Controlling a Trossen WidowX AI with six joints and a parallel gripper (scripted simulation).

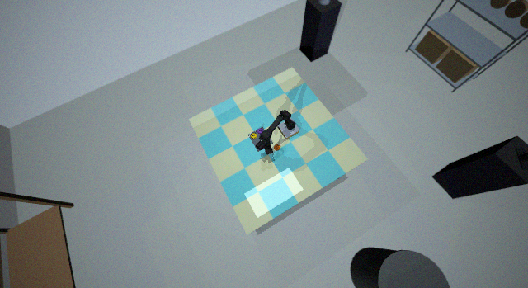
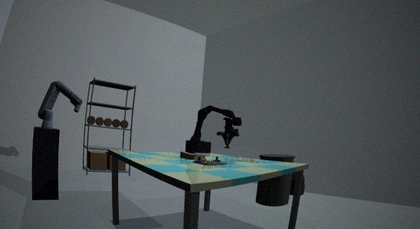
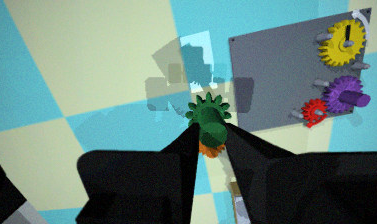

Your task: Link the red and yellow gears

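Right now the purple gear is 6 cm behind my gripper tip, 23 cm to the right of it and 13 cm below it. Round my gripper tip: red gear: 8 cm behind, 19 cm to the right, 13 cm below; orange gear: 11 cm behind, 13 cm below; green gear: 1 cm below.
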